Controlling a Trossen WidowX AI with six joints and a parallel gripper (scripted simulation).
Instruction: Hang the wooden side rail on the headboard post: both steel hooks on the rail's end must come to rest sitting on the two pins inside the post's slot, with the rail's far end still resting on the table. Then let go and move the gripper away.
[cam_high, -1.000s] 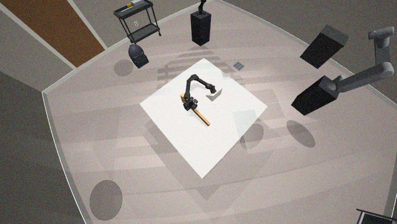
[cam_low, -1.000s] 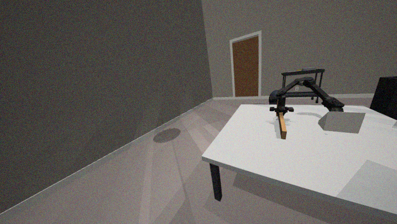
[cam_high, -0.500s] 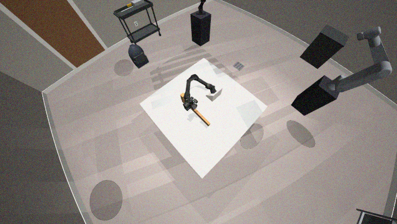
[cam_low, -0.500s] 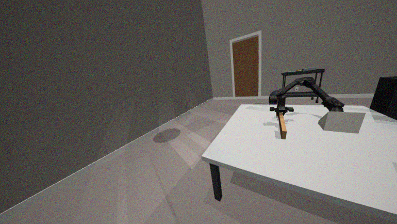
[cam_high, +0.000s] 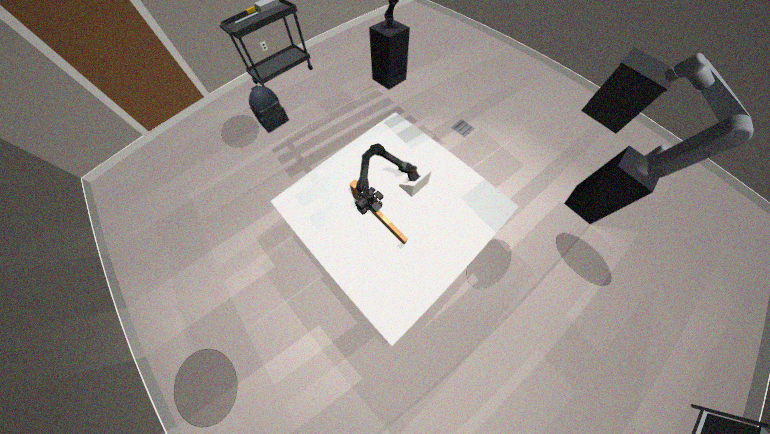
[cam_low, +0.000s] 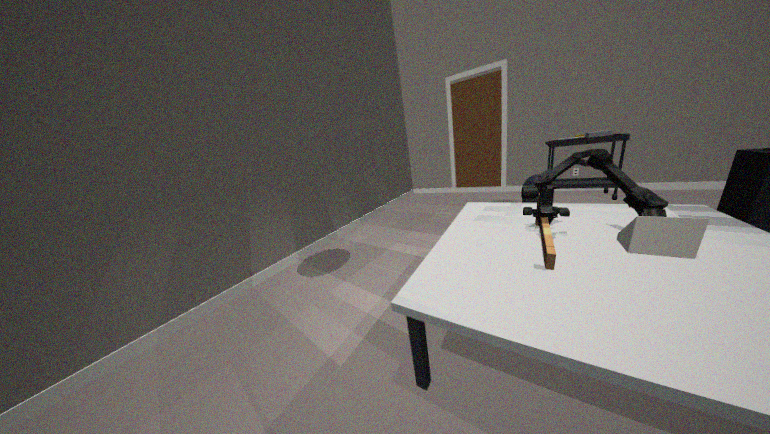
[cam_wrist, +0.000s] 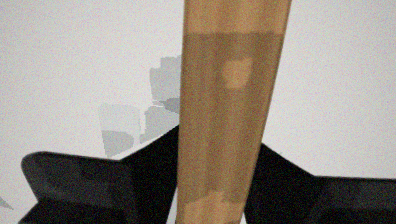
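Right now the headboard post is 150 mm to the right of my gripper tip and 40 mm above it.
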